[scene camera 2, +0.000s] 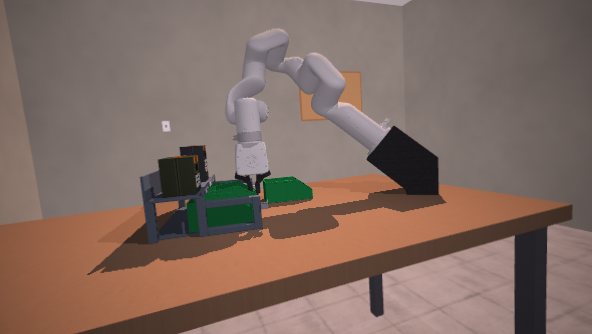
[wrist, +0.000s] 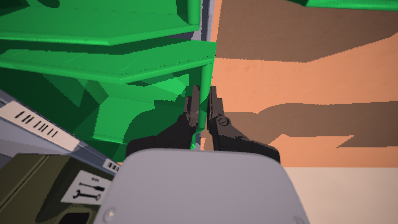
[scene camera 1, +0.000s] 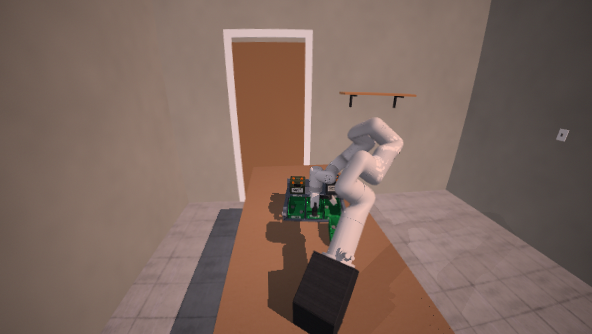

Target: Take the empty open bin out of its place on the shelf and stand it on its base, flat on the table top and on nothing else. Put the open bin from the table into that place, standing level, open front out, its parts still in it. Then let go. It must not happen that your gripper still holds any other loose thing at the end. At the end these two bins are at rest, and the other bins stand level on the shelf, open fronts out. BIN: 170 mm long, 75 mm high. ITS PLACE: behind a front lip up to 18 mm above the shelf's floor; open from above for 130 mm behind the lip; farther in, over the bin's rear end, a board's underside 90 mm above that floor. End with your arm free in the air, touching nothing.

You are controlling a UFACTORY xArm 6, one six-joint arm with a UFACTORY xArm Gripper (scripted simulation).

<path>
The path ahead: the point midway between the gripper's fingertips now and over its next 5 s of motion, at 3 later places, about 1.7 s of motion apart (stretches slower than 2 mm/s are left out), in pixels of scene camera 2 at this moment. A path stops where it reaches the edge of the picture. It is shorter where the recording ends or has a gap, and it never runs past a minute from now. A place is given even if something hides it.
My gripper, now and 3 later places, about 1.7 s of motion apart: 254, 196; 290, 191; 303, 190; 309, 195
</path>
